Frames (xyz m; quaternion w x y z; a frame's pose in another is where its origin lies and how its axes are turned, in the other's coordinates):
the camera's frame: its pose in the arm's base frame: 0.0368 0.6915 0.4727 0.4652 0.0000 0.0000 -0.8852
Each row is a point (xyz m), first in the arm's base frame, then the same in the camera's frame.
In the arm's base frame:
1: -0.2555 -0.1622 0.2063
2: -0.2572 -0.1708 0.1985
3: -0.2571 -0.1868 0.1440
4: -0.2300 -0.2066 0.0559
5: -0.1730 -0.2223 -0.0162
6: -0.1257 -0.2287 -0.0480
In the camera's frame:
1: 0.8689 0.2435 -0.2664
2: 0.8769 0.2469 -0.2742
3: 0.8901 0.2561 -0.3287
4: 0.8910 0.2896 -0.4168
5: 0.8716 0.3455 -0.4889
6: 0.8500 0.3881 -0.5207

